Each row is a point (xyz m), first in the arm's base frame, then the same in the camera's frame.
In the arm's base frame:
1: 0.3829 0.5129 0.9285
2: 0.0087 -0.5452 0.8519
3: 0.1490 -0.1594 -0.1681
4: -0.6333 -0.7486 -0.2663
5: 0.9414 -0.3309 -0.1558
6: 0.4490 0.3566 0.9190
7: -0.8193 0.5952 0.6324
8: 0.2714 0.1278 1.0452
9: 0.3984 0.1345 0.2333
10: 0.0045 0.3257 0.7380
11: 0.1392 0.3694 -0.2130
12: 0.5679 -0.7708 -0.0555
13: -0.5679 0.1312 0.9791
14: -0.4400 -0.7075 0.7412
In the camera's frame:
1: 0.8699 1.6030 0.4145
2: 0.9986 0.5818 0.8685
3: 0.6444 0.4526 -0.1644
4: 0.2139 -0.2969 0.3063
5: 1.3947 0.5282 -0.4625
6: 0.9922 1.4856 0.4273
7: -0.2719 1.2066 0.6957
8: 0.9805 1.3073 0.6878
9: 0.8444 0.9576 -0.0434
10: 0.5760 1.2535 0.4922
11: 0.3889 0.8702 -0.3695
12: 1.3029 0.1085 -0.0645
13: 0.2489 1.0528 1.0179
14: 0.6578 0.2725 1.0362

